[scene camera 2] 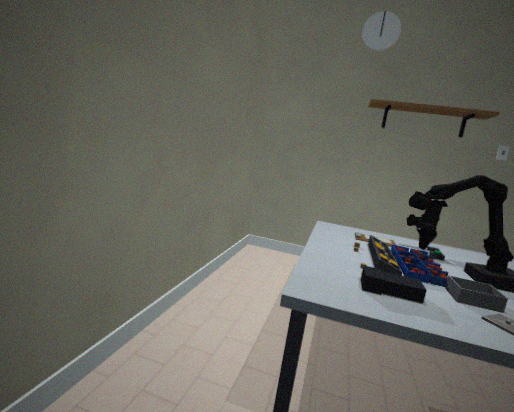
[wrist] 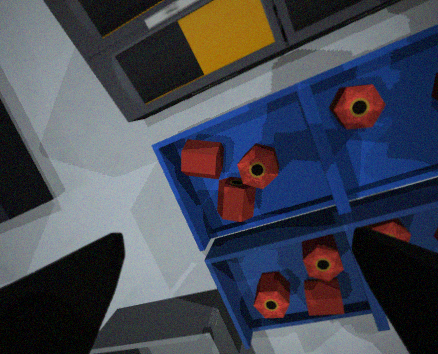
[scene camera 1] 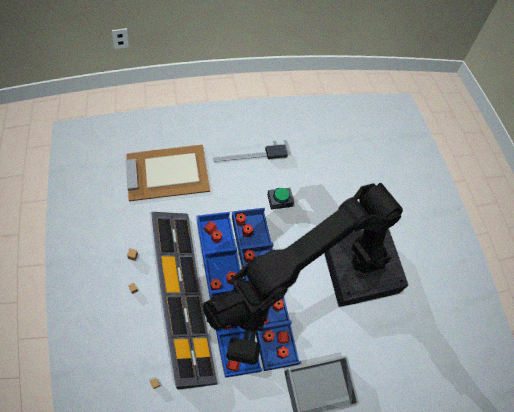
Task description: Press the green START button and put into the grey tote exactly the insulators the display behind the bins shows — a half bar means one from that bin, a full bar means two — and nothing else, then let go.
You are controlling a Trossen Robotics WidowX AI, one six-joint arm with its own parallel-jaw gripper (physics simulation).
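My gripper (scene camera 2: 424, 245) (wrist: 239, 241) is open and empty above the end bins nearest the tote; the arm hides its fingertips in scene camera 1. Beneath it, the display-side end bin holds three red insulators (wrist: 202, 159) (wrist: 258, 167) (wrist: 236, 200), two lying down. The robot-side end bin holds three more (wrist: 272, 302) (wrist: 324, 263) (wrist: 325, 298). The display (scene camera 1: 183, 315) (scene camera 2: 385, 256) shows one full yellow bar in the second row and two half bars in the tote-end row. The green button (scene camera 1: 281, 194) stands beyond the bins. The grey tote (scene camera 1: 320, 385) (scene camera 2: 477, 294) shows no insulator in its visible part.
A long black box (scene camera 2: 393, 285) stands at the display's tote end. A clipboard (scene camera 1: 203, 170) and a caliper (scene camera 1: 276, 151) lie beyond the bins. Small wooden cubes (scene camera 1: 132, 254) (scene camera 1: 133, 288) (scene camera 1: 154, 383) lie behind the display. The blue bin walls (wrist: 325, 150) rise between the compartments.
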